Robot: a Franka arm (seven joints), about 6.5 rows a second.
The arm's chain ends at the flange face. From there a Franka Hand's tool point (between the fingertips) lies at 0.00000 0.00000 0.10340 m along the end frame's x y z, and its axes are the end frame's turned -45 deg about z.
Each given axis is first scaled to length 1.
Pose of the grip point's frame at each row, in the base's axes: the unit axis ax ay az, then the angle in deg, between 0 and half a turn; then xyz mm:
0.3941 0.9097 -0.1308 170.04 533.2 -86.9 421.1
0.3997 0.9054 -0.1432 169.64 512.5 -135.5 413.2
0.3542 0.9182 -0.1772 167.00 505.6 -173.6 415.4
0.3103 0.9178 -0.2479 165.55 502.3 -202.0 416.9
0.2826 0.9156 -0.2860 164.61 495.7 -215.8 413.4
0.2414 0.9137 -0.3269 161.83 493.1 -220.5 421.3
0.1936 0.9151 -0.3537 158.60 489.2 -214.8 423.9
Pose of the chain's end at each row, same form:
0.7156 0.6929 -0.0879 165.05 527.5 -55.4 519.4
0.7197 0.6873 -0.0981 164.14 507.4 -101.5 510.7
0.6845 0.7189 -0.1211 160.20 497.1 -132.1 509.7
0.6473 0.7399 -0.1832 155.72 494.3 -147.7 504.5
0.6230 0.7517 -0.2165 153.15 487.0 -154.9 496.5
0.5872 0.7708 -0.2469 148.74 479.6 -152.5 498.0
0.5458 0.7957 -0.2625 144.54 468.3 -142.9 495.2

